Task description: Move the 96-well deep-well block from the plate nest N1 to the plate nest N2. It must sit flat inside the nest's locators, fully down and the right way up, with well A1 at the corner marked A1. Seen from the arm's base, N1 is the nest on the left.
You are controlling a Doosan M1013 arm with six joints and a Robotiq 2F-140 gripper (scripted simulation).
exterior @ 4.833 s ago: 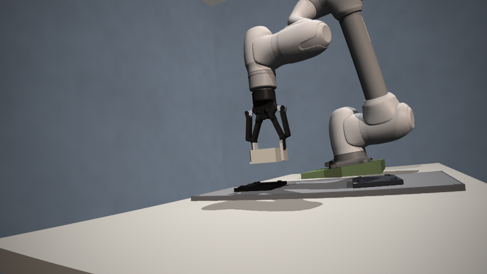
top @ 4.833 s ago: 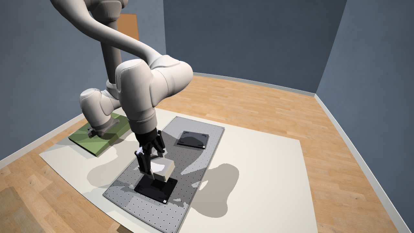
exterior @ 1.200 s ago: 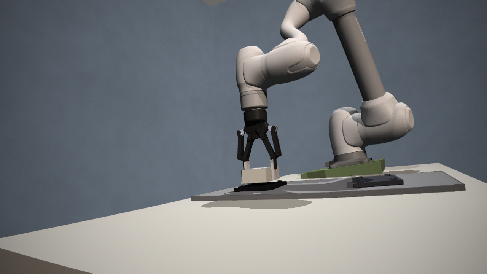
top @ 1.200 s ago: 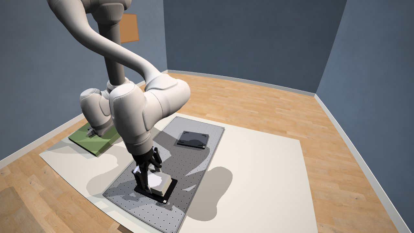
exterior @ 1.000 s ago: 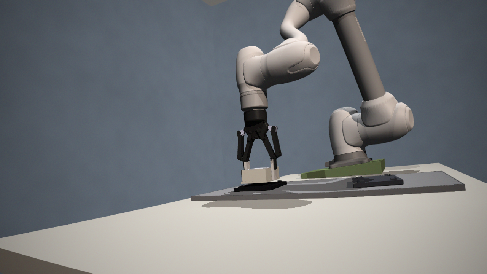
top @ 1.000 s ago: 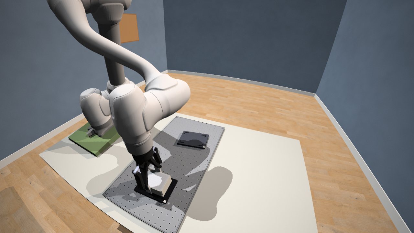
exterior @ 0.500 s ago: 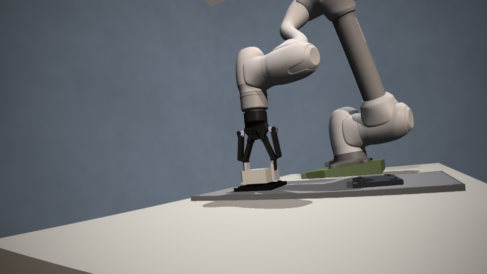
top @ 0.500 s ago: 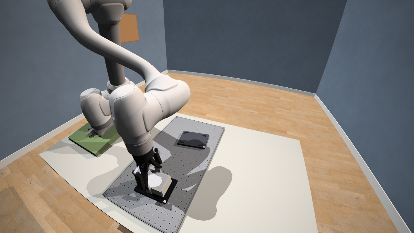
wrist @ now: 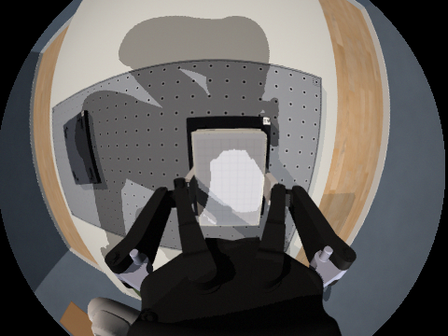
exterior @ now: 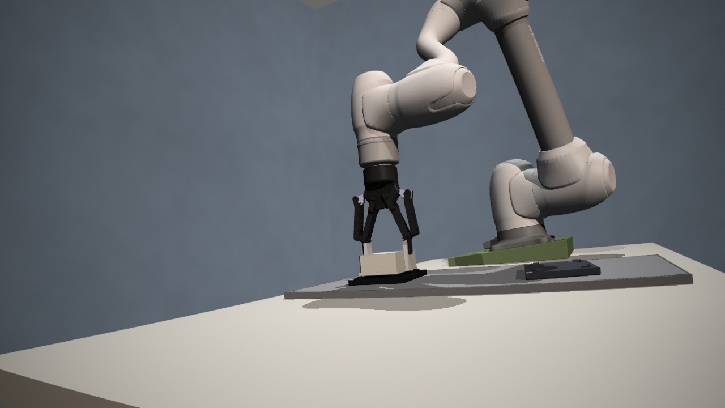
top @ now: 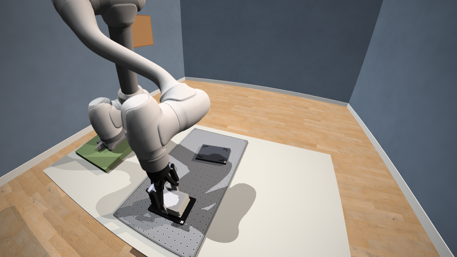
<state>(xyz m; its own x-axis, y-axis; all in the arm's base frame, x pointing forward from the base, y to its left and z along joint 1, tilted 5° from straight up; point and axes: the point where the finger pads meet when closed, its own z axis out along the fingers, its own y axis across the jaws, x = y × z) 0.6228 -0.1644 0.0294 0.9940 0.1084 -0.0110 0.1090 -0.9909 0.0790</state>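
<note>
Now: hand 80 mm short of the white corner mark, 50 mm to the left of it and 30 mm above it. Also, from my hand: 96-well deep-well block 10 mm below.
</note>
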